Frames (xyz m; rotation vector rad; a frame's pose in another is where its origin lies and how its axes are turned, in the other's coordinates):
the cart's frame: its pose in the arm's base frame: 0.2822 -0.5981 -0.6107 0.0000 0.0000 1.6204
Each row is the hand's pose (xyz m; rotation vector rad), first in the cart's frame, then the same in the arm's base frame.
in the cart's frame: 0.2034 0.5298 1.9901 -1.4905 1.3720 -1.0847
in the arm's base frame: -0.2570 -0.4212 1.3794 -1.8649 -0.1236 -0.0006
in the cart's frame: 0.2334 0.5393 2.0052 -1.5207 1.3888 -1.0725
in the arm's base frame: -0.2680 -0.3917 1.3945 -1.8956 -0.1331 -0.0080
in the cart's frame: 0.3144 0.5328 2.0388 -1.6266 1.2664 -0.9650
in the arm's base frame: -0.2655 -0.3105 1.4281 -1.9103 -0.2861 0.0904
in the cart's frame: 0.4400 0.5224 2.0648 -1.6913 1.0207 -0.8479
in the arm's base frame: -0.2614 -0.1845 1.4541 -1.8226 -0.4990 0.2469
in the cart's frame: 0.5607 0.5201 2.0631 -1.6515 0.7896 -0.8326
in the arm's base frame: -0.2651 -0.0639 1.4524 -1.6498 -0.6289 0.3378
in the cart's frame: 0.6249 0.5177 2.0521 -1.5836 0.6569 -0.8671
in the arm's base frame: -0.2658 0.0004 1.4414 -1.5113 -0.6694 0.3619
